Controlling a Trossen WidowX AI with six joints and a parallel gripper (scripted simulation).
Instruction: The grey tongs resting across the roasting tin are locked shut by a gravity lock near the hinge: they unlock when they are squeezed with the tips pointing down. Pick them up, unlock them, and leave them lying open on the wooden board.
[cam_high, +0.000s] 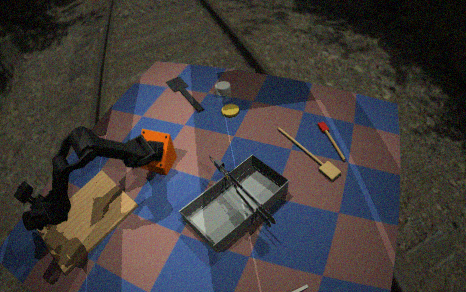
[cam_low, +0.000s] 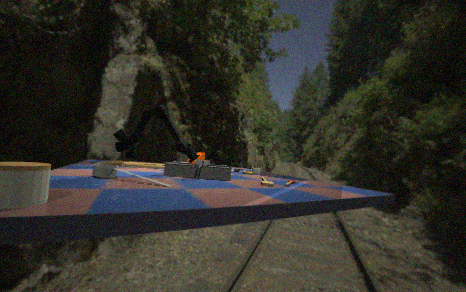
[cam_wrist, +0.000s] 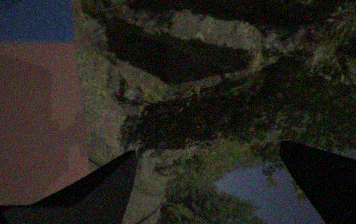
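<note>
Now: the roasting tin 69 cm ahead of my gripper tip, 24 cm to the left of it and 11 cm below it. Also, from my gripper tip: wooden board: 20 cm ahead, 4 cm to the left, 13 cm below; then black spatula: 30 cm ahead, 77 cm to the left, 13 cm below; then red-tipped stick: 96 cm ahead, 61 cm to the left, 13 cm below.
</note>
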